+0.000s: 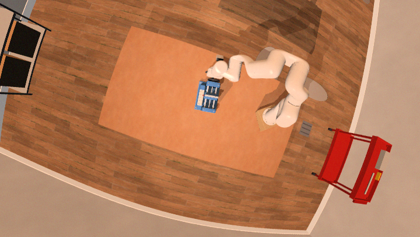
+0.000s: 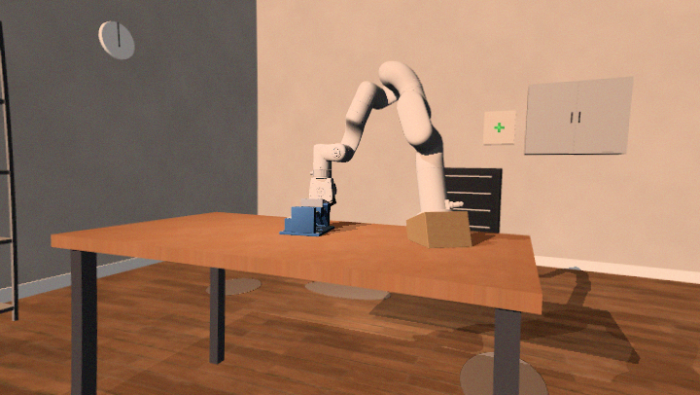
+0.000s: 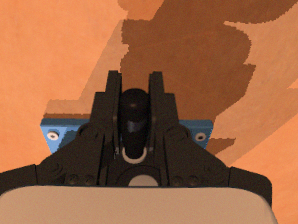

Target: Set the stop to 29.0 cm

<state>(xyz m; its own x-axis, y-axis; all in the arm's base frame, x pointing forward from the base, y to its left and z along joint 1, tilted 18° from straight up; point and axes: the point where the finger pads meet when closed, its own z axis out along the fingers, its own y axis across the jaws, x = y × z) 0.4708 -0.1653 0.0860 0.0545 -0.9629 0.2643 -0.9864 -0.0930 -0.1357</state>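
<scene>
The black handwheel lies 2 cm to the left of my hand and 1 cm above it. From my hand the other things lie so: stop block: 15 cm to the left, 4 cm above; black crank handle: 1 cm to the left.
</scene>
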